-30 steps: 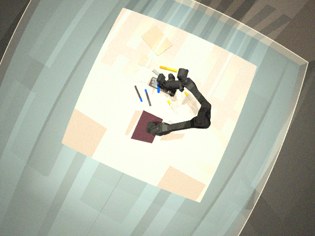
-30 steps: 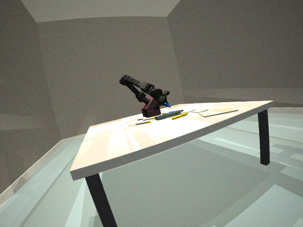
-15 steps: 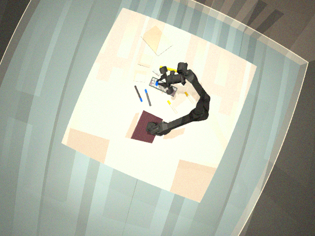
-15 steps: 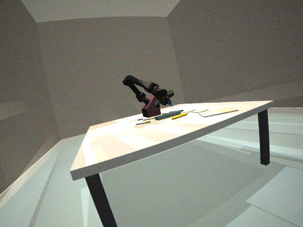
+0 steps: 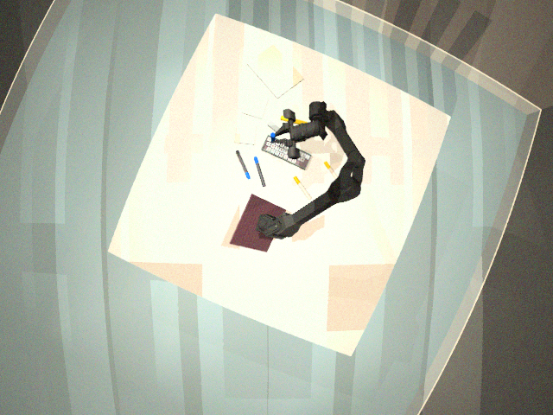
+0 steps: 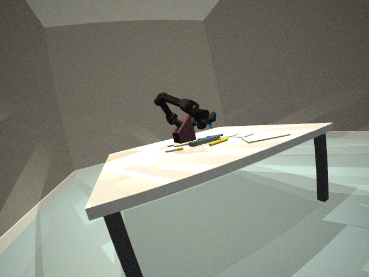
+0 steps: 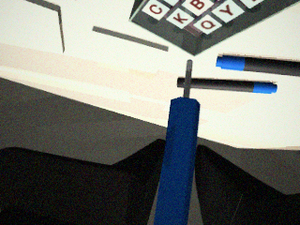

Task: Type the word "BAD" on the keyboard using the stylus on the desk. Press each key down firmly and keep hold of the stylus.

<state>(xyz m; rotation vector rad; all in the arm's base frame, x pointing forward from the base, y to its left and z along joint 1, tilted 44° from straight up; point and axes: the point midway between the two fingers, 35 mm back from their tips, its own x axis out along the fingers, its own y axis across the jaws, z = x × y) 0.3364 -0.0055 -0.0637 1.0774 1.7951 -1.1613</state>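
Right now the grey block is 90 mm ahead of my gripper tip, 20 mm to the left of it and 110 mm below it. Also, from my gripper tip: yellow bar: 150 mm ahead, 70 mm to the right, 110 mm below; then stylus: 10 mm below.
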